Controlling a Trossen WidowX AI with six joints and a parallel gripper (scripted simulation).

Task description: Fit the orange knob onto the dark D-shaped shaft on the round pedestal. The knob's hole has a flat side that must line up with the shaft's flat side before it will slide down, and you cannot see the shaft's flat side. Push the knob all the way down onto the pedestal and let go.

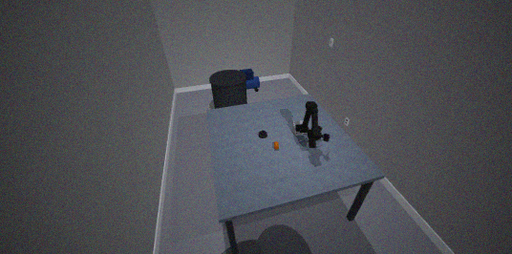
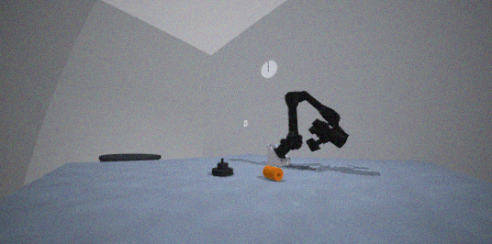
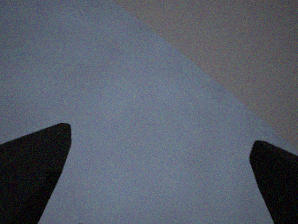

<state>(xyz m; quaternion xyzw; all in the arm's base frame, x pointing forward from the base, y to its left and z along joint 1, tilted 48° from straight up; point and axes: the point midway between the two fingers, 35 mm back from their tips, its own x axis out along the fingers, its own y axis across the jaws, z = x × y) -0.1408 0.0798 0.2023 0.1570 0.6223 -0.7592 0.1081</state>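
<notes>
Right now the orange knob is 44 cm ahead of my gripper tip, 8 cm below it and 4 cm to the right of it. Round my gripper tip: dark round pedestal 53 cm ahead, 21 cm to the right, 7 cm below.
</notes>
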